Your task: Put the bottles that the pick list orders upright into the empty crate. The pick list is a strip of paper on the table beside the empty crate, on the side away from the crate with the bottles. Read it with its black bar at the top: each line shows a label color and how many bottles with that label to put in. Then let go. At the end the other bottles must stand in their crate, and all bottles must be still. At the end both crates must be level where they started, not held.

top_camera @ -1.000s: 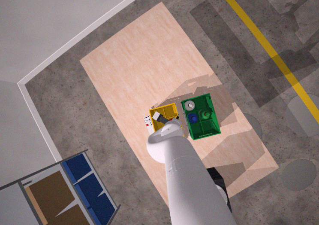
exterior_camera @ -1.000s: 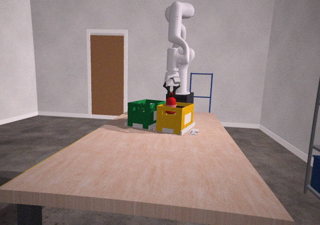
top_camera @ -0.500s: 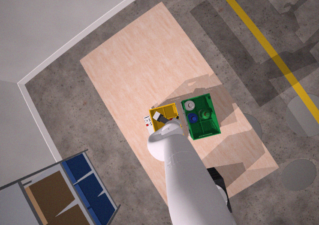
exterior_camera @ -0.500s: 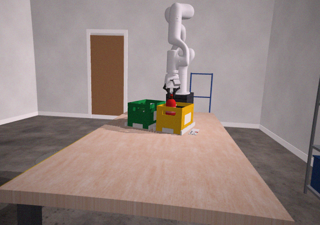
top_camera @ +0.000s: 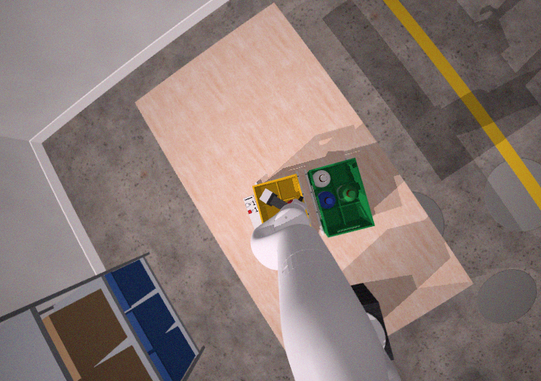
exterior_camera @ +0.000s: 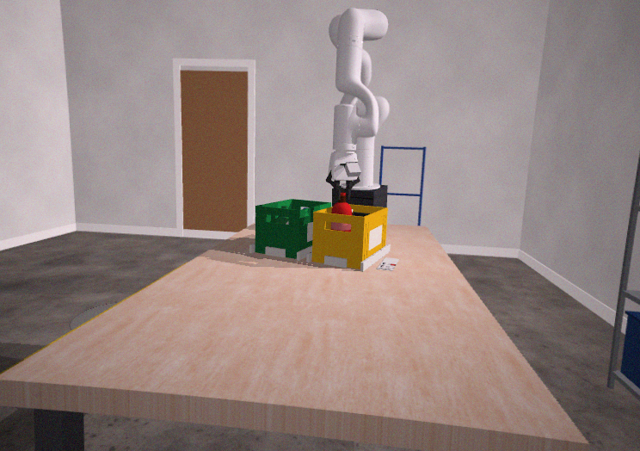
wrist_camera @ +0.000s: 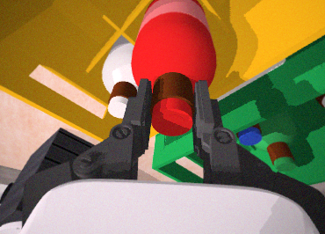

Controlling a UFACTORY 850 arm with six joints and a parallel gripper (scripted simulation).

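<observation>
My gripper is now 70 mm above the red-label bottle. Also, from my hand: blue-label bottle (30 mm behind, 140 mm to the right, 140 mm below); then yellow crate (10 mm ahead, 40 mm to the left, 140 mm below); then green crate (40 mm behind, 190 mm to the right, 140 mm below).
</observation>
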